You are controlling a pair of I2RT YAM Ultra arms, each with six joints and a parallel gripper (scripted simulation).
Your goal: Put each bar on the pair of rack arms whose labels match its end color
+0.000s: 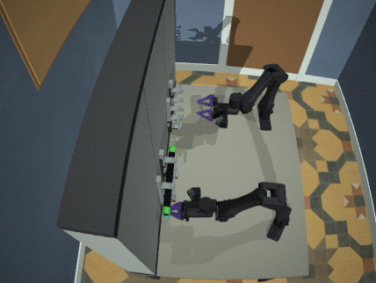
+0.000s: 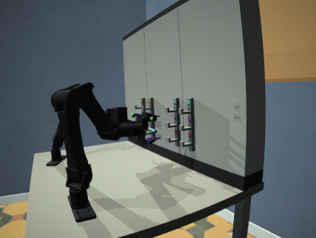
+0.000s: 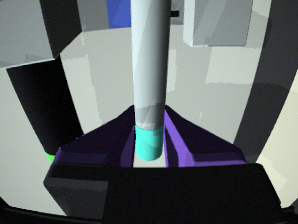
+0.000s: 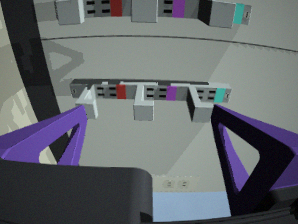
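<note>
My left gripper is now 12 cm to the left of the black bar, 6 cm below it and 1 cm past it. Round my left hand: grey wall panel 32 cm to the right, 25 cm above, 8 cm ahead.
</note>
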